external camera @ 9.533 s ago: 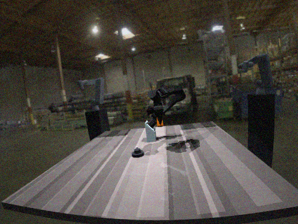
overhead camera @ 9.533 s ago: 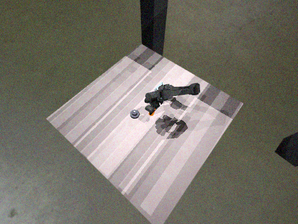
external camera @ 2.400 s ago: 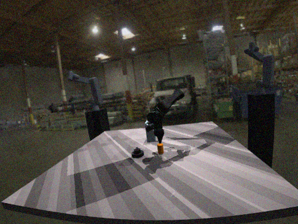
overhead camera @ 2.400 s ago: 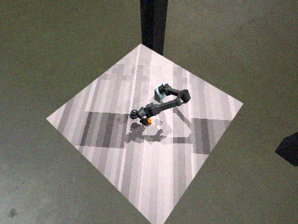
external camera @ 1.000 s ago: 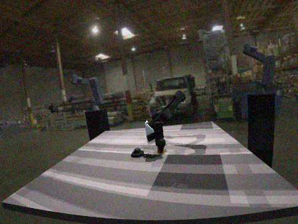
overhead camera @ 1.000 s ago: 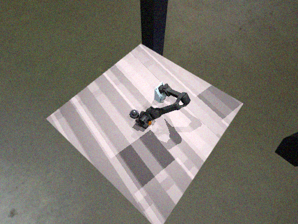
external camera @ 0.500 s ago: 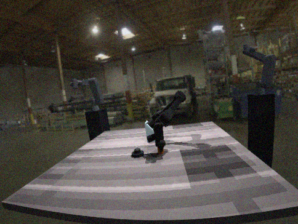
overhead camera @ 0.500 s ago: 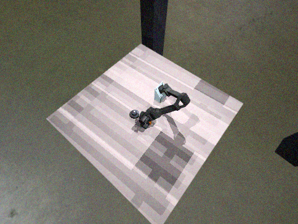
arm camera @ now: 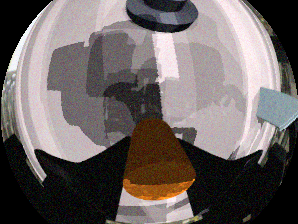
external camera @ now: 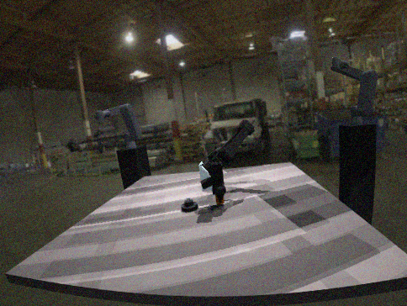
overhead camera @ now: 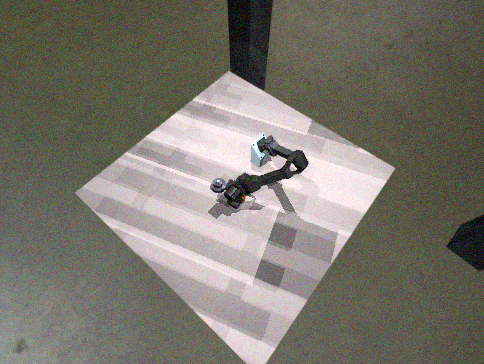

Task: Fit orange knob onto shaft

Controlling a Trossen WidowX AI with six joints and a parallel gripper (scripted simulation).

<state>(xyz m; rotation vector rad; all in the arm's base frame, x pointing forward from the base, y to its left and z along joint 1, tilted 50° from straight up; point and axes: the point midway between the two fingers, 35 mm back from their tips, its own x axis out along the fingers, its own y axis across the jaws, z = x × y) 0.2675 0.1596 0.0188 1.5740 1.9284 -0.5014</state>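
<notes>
Now: the dark round pedestal 30 mm ahead of my gripper tip, 150 mm to the right of it and 10 mm above it. The rest, counted from my gripper tip: orange knob 30 mm above.
</notes>
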